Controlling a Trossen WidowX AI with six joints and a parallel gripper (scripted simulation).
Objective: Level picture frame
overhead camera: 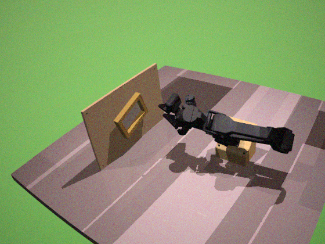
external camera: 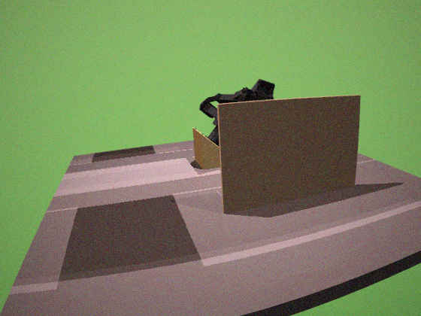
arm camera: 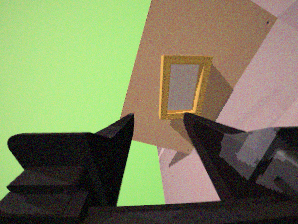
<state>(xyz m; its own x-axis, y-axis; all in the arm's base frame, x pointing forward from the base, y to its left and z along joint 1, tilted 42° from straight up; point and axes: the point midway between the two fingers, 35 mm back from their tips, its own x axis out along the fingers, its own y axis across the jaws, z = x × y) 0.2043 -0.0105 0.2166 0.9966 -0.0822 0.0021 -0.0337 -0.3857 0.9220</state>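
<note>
My gripper tip is now 200 mm short of the picture frame, 90 mm above it and 30 mm to the left of it. Also, from my gripper tip: tan wall panel (210 mm ahead, 100 mm below, 30 mm to the right).
</note>
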